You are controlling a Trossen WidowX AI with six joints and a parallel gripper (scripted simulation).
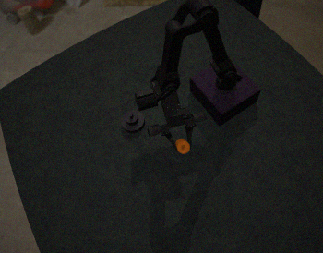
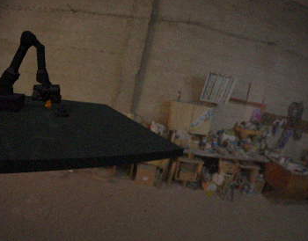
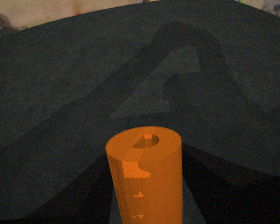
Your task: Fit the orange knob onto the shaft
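My gripper tip is 2 cm to the left of the orange knob and 1 cm above it. Also, from my gripper tip: dark shaft: 18 cm to the right, 12 cm ahead, 1 cm below.
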